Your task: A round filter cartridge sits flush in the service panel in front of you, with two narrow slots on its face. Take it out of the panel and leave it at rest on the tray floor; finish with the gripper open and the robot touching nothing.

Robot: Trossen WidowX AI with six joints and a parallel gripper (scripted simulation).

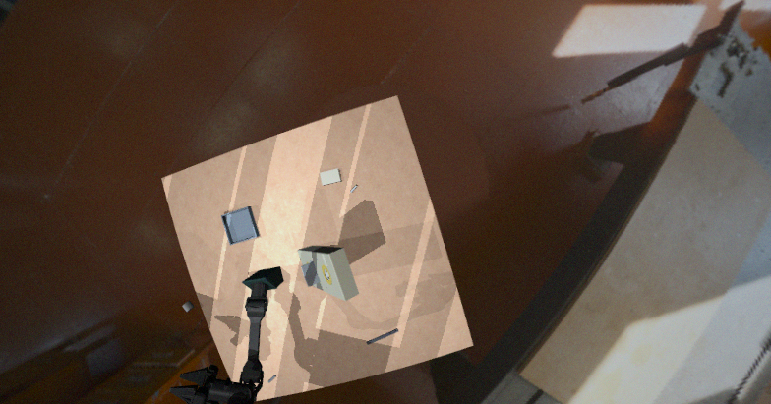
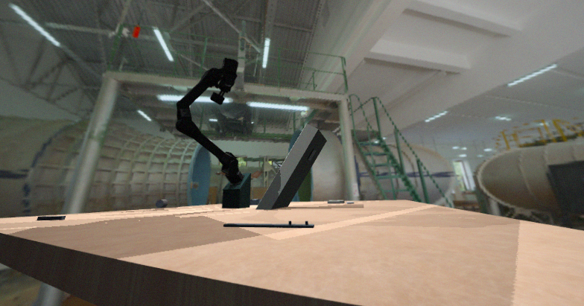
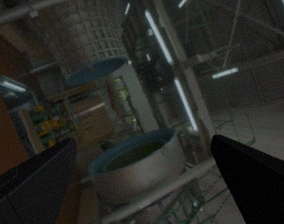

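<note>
The round grey filter cartridge lies 440 mm ahead of my gripper tip, 90 mm to the left of it and 380 mm below it. Round my gripper tip: grey tray 10 mm ahead, 380 mm to the left, 620 mm below; then grey bracket 340 mm ahead, 90 mm to the left, 470 mm below; then grey service panel 390 mm ahead, 90 mm to the left, 450 mm below.
</note>
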